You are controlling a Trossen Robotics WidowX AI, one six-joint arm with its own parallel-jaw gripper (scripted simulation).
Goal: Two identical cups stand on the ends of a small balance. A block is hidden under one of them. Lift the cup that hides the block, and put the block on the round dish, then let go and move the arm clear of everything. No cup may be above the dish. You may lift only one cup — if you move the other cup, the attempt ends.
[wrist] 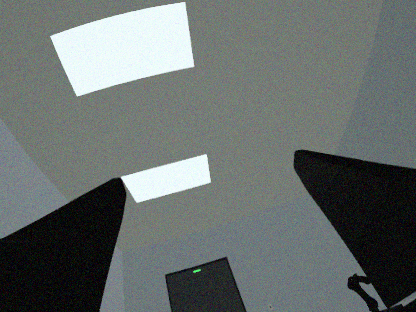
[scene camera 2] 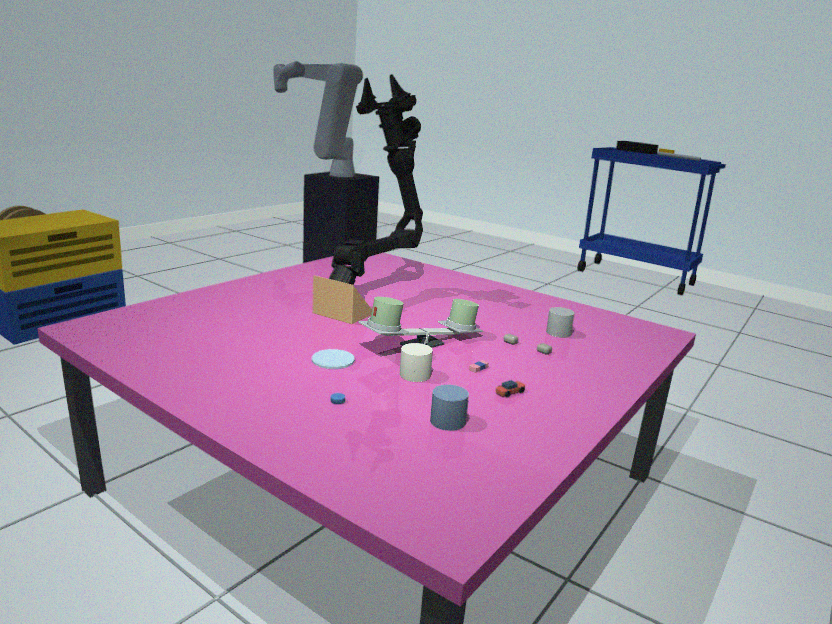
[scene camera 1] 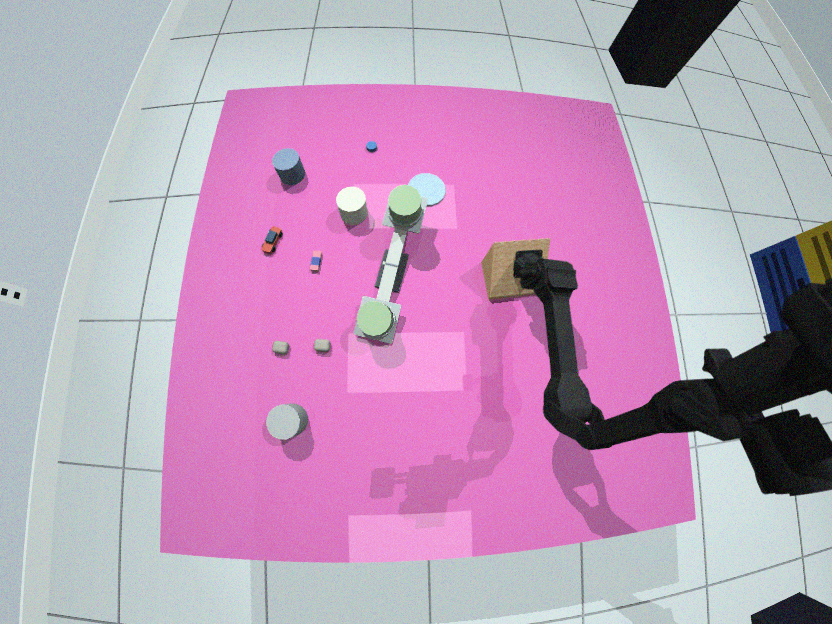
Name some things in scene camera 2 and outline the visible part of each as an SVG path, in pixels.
The gripper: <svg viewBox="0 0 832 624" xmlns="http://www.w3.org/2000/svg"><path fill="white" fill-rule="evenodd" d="M393 74L390 75L392 98L388 102L378 103L375 100L377 97L373 94L370 82L366 77L364 79L361 101L356 106L357 112L360 114L368 114L378 109L375 112L376 115L380 116L382 124L379 126L380 129L382 128L385 131L401 127L400 122L403 121L402 112L412 110L412 106L415 106L417 102L415 95L411 95L411 93L404 91L399 86Z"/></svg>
A cream cylinder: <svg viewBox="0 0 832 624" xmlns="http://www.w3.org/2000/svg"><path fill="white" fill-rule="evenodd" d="M403 345L401 348L400 377L410 382L423 382L430 379L433 349L428 345L420 343Z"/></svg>
